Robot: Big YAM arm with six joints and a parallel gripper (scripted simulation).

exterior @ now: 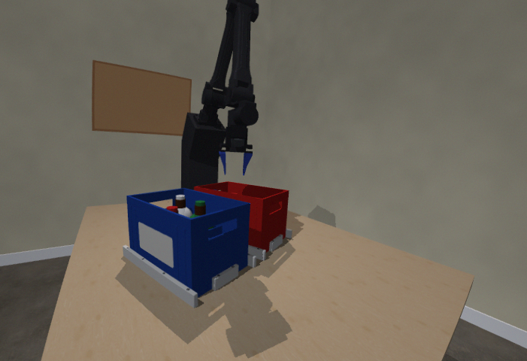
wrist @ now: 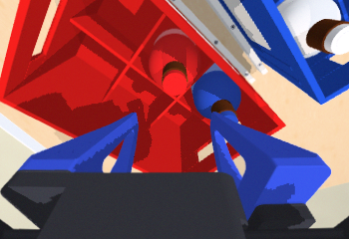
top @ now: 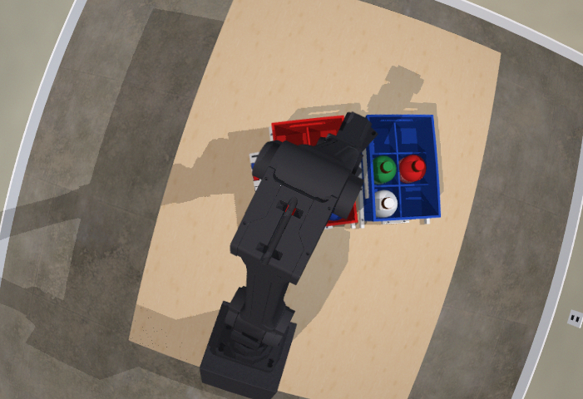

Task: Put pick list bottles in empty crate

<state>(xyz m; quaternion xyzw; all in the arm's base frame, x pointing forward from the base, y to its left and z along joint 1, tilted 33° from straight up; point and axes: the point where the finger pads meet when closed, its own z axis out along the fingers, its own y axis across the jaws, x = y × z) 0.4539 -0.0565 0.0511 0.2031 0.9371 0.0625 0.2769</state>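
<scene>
The white-label bottle is 30 mm behind my hand, 170 mm to the right of it and 150 mm below it. From my hand the other things lie so: red crate 10 mm behind, 40 mm to the left, 150 mm below; green-label bottle 60 mm ahead, 140 mm to the right, 150 mm below; blue-label bottle 80 mm behind, 40 mm to the right, 150 mm below.
</scene>
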